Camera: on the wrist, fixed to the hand. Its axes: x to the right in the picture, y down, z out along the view.
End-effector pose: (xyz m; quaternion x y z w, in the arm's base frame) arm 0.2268 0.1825 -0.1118 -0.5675 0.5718 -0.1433 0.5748
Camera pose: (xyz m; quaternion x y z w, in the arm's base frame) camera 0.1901 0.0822 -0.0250 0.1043 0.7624 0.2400 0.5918
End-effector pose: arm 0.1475 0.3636 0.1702 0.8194 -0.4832 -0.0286 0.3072
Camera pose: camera 0.2637 0.4204 0.2172 0.2590 -0.9266 0.2547 0.0975
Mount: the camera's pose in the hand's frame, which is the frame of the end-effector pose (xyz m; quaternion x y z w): 0.0275 -0.0846 -0.1050 0.1493 -0.0214 0.7151 0.6826
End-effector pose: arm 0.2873 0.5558 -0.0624 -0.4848 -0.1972 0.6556 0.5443
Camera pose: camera 0.4225 0.5803 -0.0549 0.3766 -0.2983 -0.8765 0.0291
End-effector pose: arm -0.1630 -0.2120 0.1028 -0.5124 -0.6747 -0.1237 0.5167
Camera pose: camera -0.1708 -0.3072 0.2019 -0.7577 -0.1237 0.3967 0.5032
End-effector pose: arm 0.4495 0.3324 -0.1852 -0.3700 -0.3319 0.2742 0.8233
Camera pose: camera 0.5629 0.2580 -0.1619 -0.3611 0.0613 0.8333 0.4140
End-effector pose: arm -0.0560 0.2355 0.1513 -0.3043 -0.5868 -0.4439 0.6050
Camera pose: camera -0.0877 0.1016 0.1521 -0.5465 -0.2622 0.2237 0.7633
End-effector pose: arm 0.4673 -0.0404 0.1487 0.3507 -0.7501 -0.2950 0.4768
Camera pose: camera 0.5766 -0.1230 0.1359 -0.2321 -0.8170 0.2441 0.4680
